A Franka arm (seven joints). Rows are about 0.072 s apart.
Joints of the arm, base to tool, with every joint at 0 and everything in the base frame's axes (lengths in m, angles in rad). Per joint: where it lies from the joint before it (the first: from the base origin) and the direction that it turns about. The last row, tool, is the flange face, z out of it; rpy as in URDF.
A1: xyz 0 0 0.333 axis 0 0 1
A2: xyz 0 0 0 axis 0 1 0
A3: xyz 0 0 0.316 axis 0 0 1
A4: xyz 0.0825 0 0 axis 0 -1 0
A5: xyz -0.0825 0 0.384 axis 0 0 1
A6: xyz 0 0 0 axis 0 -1 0
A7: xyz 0.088 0 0 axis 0 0 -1
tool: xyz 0 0 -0.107 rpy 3.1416 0 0
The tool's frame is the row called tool.
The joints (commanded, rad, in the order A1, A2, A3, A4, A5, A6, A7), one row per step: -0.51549, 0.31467, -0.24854, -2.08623, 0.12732, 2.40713, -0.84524; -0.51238, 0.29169, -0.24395, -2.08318, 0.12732, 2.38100, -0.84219; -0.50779, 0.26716, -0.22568, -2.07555, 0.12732, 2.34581, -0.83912; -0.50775, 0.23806, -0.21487, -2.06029, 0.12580, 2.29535, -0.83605; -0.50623, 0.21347, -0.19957, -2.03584, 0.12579, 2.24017, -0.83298; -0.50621, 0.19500, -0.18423, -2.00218, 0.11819, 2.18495, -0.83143; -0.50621, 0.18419, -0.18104, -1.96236, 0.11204, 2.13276, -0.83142
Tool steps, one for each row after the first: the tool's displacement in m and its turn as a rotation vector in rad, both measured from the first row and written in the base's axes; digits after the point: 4 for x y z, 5 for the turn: 0.0030, 0.0042, 0.0118, 0.00737, -0.00551, 0.00506; 0.0120, 0.0148, 0.0251, 0.02067, -0.01110, 0.02554; 0.0167, 0.0204, 0.0435, 0.03456, -0.01361, 0.03674; 0.0246, 0.0278, 0.0630, 0.04902, -0.01637, 0.05396; 0.0331, 0.0335, 0.0834, 0.05527, -0.01575, 0.07651; 0.0380, 0.0330, 0.1030, 0.05715, -0.01465, 0.08759
